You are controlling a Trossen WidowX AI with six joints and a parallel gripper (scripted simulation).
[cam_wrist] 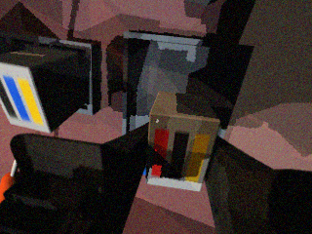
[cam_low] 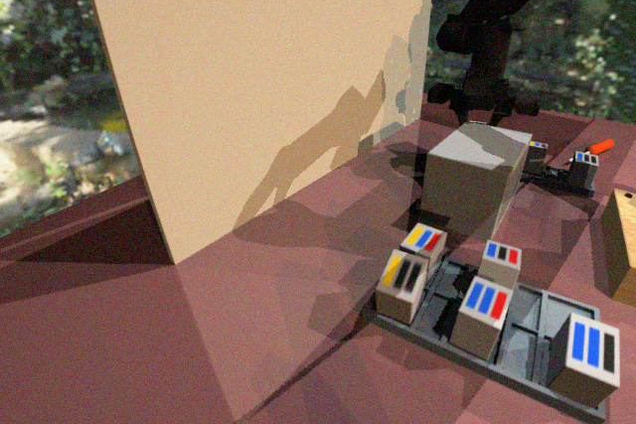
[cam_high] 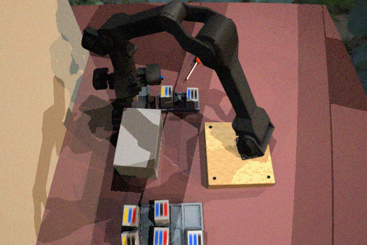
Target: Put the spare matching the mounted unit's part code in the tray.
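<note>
The grey tray is 3 cm below my gripper tip. The rest, counted from my gripper tip: blue pen: 7 cm to the right, 4 cm behind, 3 cm below; then grey holder: 14 cm behind, 4 cm to the left, 3 cm below; then mounted unit: 19 cm to the left, 2 cm above.
</note>
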